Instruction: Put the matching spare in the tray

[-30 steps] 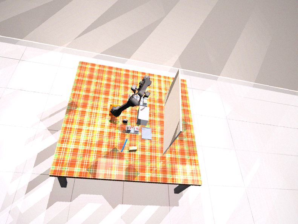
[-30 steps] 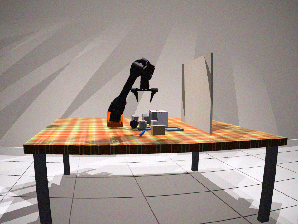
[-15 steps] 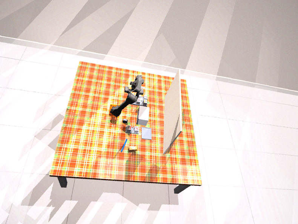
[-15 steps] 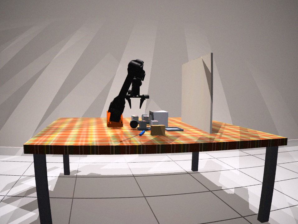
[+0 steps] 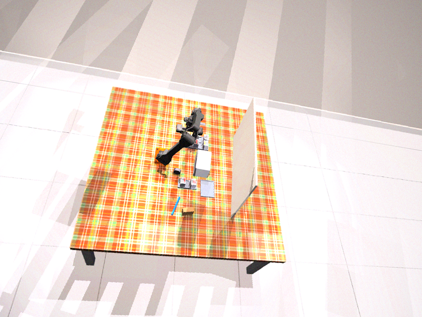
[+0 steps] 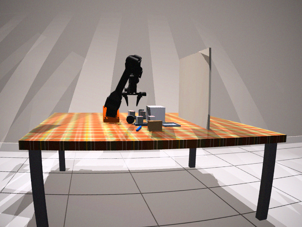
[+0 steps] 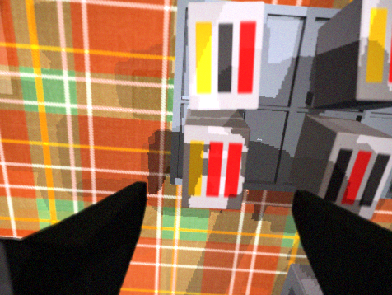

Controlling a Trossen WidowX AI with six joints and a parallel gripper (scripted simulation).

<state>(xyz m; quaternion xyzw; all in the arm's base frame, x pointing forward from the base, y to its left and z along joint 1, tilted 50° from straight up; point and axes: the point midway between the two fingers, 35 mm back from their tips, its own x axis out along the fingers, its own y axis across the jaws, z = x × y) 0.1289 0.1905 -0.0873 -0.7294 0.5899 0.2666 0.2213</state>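
Now: gripper tip 210 mm short of the flat blue-grey tray, 340 mm to the left of it and 80 mm above it. The rest, counted from my gripper tip: grey rack 70 mm ahead, 30 mm to the left, 80 mm below; then mounted unit 140 mm ahead, 170 mm to the right, 40 mm below; then black tape roll 20 mm behind, 270 mm to the right, 60 mm below.
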